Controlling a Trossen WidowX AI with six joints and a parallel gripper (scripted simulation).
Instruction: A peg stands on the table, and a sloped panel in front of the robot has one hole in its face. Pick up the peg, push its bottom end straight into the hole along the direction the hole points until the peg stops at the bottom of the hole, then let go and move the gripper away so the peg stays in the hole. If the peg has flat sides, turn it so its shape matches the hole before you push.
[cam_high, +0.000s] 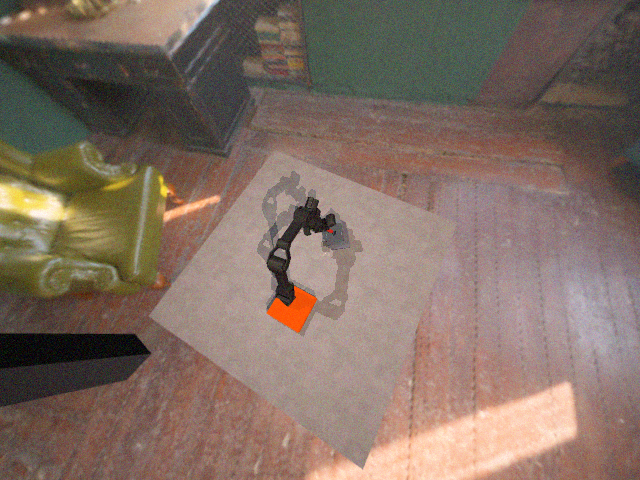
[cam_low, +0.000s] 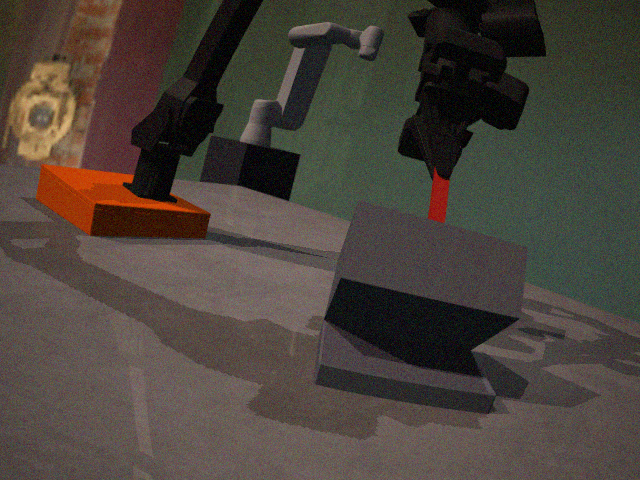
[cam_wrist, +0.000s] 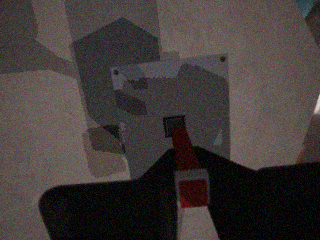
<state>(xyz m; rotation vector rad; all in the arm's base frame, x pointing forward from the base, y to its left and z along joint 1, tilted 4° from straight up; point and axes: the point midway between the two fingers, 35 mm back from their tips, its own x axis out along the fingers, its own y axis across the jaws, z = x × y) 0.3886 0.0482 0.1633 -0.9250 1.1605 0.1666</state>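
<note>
The grey sloped panel is 8 cm below my gripper tip, 3 cm to the right of it and 3 cm ahead of it. The rest, counted from my gripper tip: red square peg 1 cm to the left, 1 cm behind, 1 cm above; grey foot 14 cm below, 4 cm to the right, 4 cm ahead.
</note>
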